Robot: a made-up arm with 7 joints. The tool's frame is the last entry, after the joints.
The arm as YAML. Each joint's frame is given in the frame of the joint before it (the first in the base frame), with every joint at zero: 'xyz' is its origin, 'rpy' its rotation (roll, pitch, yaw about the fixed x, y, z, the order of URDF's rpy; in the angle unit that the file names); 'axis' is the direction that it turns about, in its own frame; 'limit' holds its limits. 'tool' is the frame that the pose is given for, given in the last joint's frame.
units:
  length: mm
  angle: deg
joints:
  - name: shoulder
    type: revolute
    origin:
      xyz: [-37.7, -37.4, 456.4]
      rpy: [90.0, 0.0, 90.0]
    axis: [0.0, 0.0, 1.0]
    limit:
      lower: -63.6
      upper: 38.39
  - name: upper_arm
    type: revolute
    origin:
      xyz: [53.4, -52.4, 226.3]
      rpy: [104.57, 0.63, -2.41]
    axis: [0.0, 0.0, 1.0]
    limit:
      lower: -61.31
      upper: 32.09
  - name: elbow
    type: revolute
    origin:
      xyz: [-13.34, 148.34, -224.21]
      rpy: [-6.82, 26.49, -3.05]
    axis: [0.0, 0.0, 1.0]
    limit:
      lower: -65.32
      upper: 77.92
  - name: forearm
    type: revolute
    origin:
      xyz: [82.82, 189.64, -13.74]
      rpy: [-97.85, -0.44, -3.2]
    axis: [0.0, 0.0, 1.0]
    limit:
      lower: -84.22
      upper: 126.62
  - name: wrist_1
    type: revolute
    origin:
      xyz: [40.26, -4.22, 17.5]
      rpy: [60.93, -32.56, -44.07]
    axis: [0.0, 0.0, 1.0]
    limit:
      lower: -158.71
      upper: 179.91
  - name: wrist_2
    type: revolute
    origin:
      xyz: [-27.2, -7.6, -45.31]
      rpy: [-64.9, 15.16, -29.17]
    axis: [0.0, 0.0, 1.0]
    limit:
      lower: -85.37
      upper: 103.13
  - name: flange
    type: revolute
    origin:
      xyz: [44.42, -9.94, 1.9]
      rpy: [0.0, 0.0, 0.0]
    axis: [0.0, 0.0, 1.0]
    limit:
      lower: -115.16
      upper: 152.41
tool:
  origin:
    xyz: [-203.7, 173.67, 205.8]
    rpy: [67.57, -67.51, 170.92]
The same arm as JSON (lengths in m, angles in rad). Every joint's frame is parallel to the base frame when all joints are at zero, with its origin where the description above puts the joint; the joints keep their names.
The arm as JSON. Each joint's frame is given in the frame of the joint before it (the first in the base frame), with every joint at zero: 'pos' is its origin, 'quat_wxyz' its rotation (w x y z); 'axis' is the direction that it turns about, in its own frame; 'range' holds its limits. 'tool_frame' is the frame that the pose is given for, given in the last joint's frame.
{
  "length_unit": "m",
  "angle_unit": "rad",
  "joints": [
    {
      "joint": "shoulder",
      "pos": [
        -0.0377,
        -0.0374,
        0.4564
      ],
      "quat_wxyz": [
        1.0,
        0.0,
        0.0,
        0.0
      ],
      "axis": [
        1.0,
        0.0,
        0.0
      ],
      "range": [
        -1.11,
        0.67
      ]
    },
    {
      "joint": "upper_arm",
      "pos": [
        0.2263,
        0.0534,
        -0.0524
      ],
      "quat_wxyz": [
        1.0,
        0.0,
        0.0,
        0.0
      ],
      "axis": [
        -0.251495,
        -0.043499,
        -0.966881
      ],
      "range": [
        -1.0701,
        0.5601
      ]
    },
    {
      "joint": "elbow",
      "pos": [
        0.2001,
        -0.0036,
        0.18
      ],
      "quat_wxyz": [
        1.0,
        0.0,
        0.0,
        0.0
      ],
      "axis": [
        -0.136505,
        0.409515,
        -0.902033
      ],
      "range": [
        -1.14,
        1.36
      ]
    },
    {
      "joint": "forearm",
      "pos": [
        0.1941,
        0.0708,
        0.018
      ],
      "quat_wxyz": [
        1.0,
        0.0,
        0.0,
        0.0
      ],
      "axis": [
        1.0,
        0.0,
        0.0001
      ],
      "range": [
        -1.4699,
        2.2099
      ]
    },
    {
      "joint": "wrist_1",
      "pos": [
        0.0175,
        0.0385,
        0.0125
      ],
      "quat_wxyz": [
        1.0,
        0.0,
        0.0,
        0.0
      ],
      "axis": [
        0.409601,
        -0.545902,
        -0.730902
      ],
      "range": [
        -2.77,
        3.14
      ]
    },
    {
      "joint": "wrist_2",
      "pos": [
        -0.0388,
        0.0053,
        0.0363
      ],
      "quat_wxyz": [
        1.0,
        0.0,
        0.0,
        0.0
      ],
      "axis": [
        1.0,
        0.0001,
        0.0001
      ],
      "range": [
        -1.49,
        1.8
      ]
    },
    {
      "joint": "flange",
      "pos": [
        0.0019,
        0.0383,
        -0.0246
      ],
      "quat_wxyz": [
        1.0,
        0.0,
        0.0,
        0.0
      ],
      "axis": [
        1.0,
        0.0001,
        0.0001
      ],
      "range": [
        -2.0099,
        2.6601
      ]
    }
  ],
  "tool_frame": {
    "pos": [
      0.2058,
      -0.1316,
      0.2331
    ],
    "quat_wxyz": [
      0.883027,
      -0.426903,
      -0.011546,
      -0.194638
    ]
  }
}

